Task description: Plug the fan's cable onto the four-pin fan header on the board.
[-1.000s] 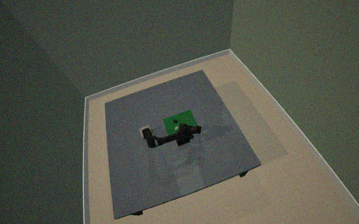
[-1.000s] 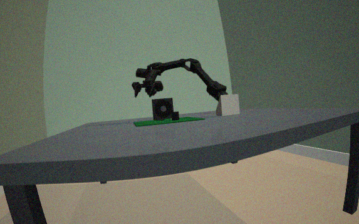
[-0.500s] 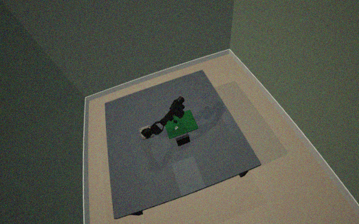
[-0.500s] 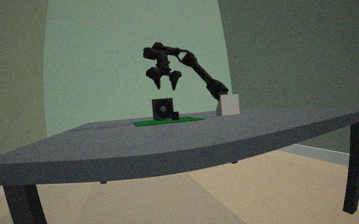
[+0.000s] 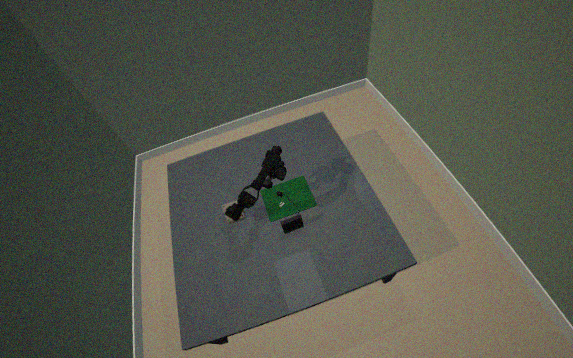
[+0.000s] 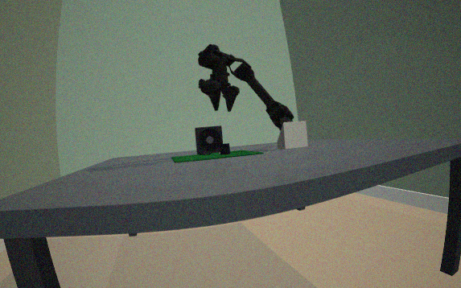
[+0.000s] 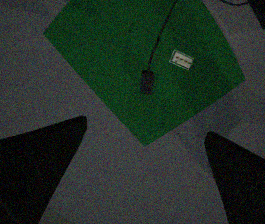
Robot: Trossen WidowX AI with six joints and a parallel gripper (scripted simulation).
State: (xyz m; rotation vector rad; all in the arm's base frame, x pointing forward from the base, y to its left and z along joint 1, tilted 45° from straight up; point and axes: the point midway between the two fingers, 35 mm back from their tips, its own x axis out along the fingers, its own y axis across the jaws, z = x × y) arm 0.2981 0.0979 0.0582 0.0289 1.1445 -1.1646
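My gripper tip is 140 mm above the black plug. Also, from my gripper tip: green board 180 mm below, 40 mm to the right, 40 mm ahead; then black fan 240 mm to the right, 100 mm below; then white fan header 160 mm below, 70 mm to the right, 10 mm behind.
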